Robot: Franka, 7 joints.
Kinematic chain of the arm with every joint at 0, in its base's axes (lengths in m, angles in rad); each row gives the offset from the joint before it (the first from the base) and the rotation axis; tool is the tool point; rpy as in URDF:
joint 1: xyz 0 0 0.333 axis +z
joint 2: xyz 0 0 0 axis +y
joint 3: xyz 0 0 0.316 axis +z
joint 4: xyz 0.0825 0 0 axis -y
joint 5: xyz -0.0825 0 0.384 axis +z
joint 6: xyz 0 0 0 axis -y
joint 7: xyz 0.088 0 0 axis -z
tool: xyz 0 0 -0.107 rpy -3.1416 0 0
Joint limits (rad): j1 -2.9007..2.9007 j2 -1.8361..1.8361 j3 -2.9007..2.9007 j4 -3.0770..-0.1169 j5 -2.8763..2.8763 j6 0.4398..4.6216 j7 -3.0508..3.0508
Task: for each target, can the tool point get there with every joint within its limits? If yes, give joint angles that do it. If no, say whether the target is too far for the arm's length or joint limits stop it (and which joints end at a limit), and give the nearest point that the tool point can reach.
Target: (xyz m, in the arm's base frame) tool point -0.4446 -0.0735 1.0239
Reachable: yes | joints 1.9620 0.2481 1.7965 -0.8946 2.0029 2.6848 -0.4017
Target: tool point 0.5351 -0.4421 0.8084
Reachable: yes | joints -0.4025 0.7390 -0.8682 -0.7080 -0.0380 3.2206 1.2866
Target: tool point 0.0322 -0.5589 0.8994
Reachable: yes | joints 0.6913 -0.5238 -1.3783 -0.9680 1.6378 3.1622 0.6314
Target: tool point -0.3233 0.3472 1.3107
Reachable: no: too far | nearest point -0.2552 0.2741 1.1048 | short by 0.229 m
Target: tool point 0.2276 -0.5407 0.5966
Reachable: yes | joints 0.6843 -1.2301 -1.3210 -2.0158 -0.5863 3.1309 -0.3034
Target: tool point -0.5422 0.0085 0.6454
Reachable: yes | joints 0.7860 -0.1729 2.4650 -1.8645 -2.2810 0.8196 1.2225
